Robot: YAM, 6 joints.
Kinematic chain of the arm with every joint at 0, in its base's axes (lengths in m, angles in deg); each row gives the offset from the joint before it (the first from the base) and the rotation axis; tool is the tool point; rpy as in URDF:
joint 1: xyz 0 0 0.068 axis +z
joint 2: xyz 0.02 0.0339 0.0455 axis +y
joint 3: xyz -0.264 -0.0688 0 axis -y
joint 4: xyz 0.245 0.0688 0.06 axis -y
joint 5: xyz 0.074 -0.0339 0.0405 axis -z
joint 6: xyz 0.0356 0 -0.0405 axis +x
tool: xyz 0 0 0 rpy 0 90 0
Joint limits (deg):
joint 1: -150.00..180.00
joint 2: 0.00..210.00
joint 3: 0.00..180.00
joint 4: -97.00..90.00
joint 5: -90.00..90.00
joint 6: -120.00..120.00
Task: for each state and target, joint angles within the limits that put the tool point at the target. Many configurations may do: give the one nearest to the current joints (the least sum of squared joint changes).
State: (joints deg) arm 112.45 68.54 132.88 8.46 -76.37 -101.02
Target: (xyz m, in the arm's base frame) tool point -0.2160 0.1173 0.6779
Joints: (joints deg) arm 144.94 103.35 151.65 13.70 -51.98 -101.02
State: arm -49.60 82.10 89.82 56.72 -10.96 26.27
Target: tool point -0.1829 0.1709 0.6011
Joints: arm -41.65 38.27 110.31 66.29 -9.97 26.27
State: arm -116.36 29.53 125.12 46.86 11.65 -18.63
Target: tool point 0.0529 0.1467 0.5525
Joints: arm -113.13 20.96 77.29 41.66 14.63 -18.63
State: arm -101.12 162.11 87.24 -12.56 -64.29 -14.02
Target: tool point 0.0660 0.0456 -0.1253
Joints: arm -123.53 210.00 40.65 -9.07 -56.90 -14.02
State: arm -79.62 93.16 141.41 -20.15 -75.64 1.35
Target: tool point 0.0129 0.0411 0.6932
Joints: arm -57.99 72.34 151.31 -19.02 -66.81 1.35
